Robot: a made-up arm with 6 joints.
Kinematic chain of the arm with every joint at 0, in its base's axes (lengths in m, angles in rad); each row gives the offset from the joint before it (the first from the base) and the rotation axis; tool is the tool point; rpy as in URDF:
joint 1: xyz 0 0 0.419 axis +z
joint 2: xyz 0 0 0 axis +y
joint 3: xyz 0.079 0 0.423 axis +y
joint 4: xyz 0.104 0 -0.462 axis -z
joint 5: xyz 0 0 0 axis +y
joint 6: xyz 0.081 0 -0.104 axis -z
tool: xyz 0 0 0 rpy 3.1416 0 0
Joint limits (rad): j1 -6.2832..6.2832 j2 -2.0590..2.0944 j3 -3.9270..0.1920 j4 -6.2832..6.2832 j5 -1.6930..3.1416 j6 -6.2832..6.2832
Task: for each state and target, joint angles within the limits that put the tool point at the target. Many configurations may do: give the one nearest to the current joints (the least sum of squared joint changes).
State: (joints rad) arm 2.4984 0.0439 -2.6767 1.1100 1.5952 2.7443
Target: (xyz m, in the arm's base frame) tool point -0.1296 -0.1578 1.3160
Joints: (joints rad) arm 3.3751 -0.1164 -2.6184 1.2480 2.0783 2.7443
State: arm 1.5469 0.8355 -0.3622 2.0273 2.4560 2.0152
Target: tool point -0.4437 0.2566 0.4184
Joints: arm 2.3884 0.3760 -0.6647 1.9860 2.5019 2.0152
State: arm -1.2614 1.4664 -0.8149 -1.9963 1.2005 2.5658
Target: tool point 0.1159 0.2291 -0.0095
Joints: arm -2.1001 2.0906 -0.5849 -2.0184 0.7937 2.5658
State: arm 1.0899 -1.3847 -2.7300 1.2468 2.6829 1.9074
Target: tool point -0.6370 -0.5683 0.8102
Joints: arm 0.8765 -1.3416 -2.7562 1.3934 1.9895 1.9074
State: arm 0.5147 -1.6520 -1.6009 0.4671 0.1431 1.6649
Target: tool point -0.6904 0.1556 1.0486
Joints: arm -0.2540 -1.5134 -1.8618 0.3888 0.1861 1.6649
